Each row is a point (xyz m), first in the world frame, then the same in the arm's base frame.
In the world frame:
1: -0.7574 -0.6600 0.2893
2: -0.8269 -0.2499 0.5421
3: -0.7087 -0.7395 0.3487
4: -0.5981 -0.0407 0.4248
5: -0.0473 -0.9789 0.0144
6: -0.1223 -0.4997 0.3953
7: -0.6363 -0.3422 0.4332
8: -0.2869 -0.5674 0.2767
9: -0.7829 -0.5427 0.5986
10: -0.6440 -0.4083 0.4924
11: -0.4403 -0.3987 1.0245
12: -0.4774 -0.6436 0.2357
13: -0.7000 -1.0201 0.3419
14: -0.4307 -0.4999 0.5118
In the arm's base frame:
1: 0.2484 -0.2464 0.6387
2: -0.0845 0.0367 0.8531
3: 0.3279 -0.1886 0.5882
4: -0.3504 0.0151 0.6564
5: 0.3736 -0.3702 -0.1678
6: 0.0004 0.0438 0.0960
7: -0.0513 -0.0310 0.6272
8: 0.0719 -0.1222 0.2103
9: 0.2009 0.0593 0.7587
10: 0.0254 0.0138 0.6331
11: 0.0843 0.5761 0.5617
12: 0.1716 -0.2221 0.3648
13: 0.5955 -0.2339 0.5157
14: 0.0791 0.0745 0.4147

